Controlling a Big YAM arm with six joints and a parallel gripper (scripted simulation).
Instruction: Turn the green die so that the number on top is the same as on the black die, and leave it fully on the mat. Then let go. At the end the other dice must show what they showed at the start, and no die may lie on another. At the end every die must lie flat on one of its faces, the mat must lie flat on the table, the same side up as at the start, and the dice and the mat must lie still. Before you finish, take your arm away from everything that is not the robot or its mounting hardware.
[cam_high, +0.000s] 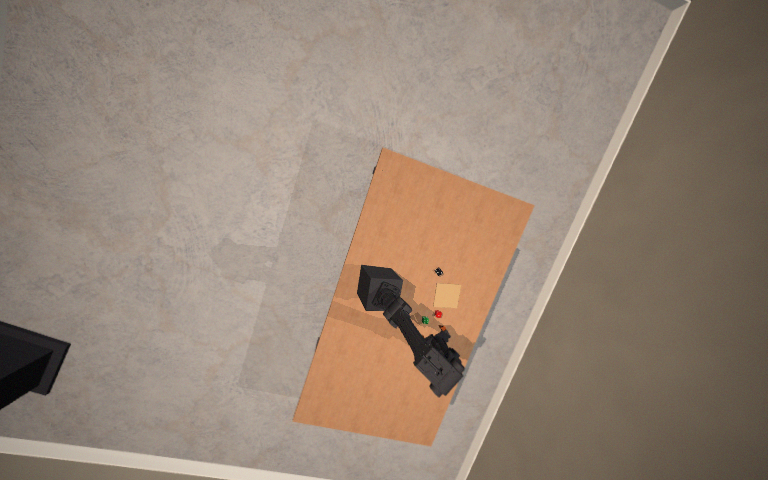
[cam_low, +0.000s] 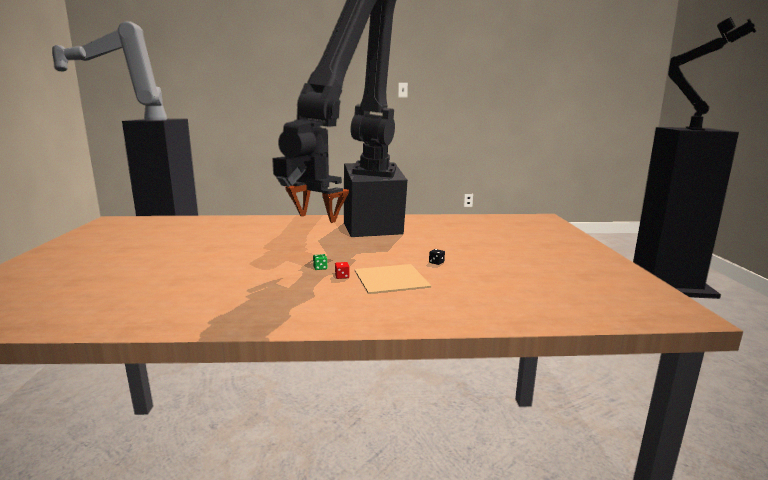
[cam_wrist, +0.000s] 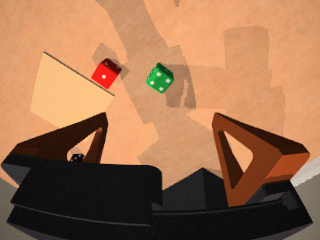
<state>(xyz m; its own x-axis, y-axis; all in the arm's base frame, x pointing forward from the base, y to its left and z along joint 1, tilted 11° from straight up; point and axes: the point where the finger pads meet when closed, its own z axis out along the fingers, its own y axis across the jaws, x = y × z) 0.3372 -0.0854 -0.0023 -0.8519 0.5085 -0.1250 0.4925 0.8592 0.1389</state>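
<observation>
The green die is 11 cm below my hand. Round my hand: red die (4 cm ahead, 7 cm to the left, 11 cm below); tan mat (4 cm ahead, 18 cm to the left, 13 cm below); black die (8 cm behind, 28 cm to the left, 11 cm below).
</observation>
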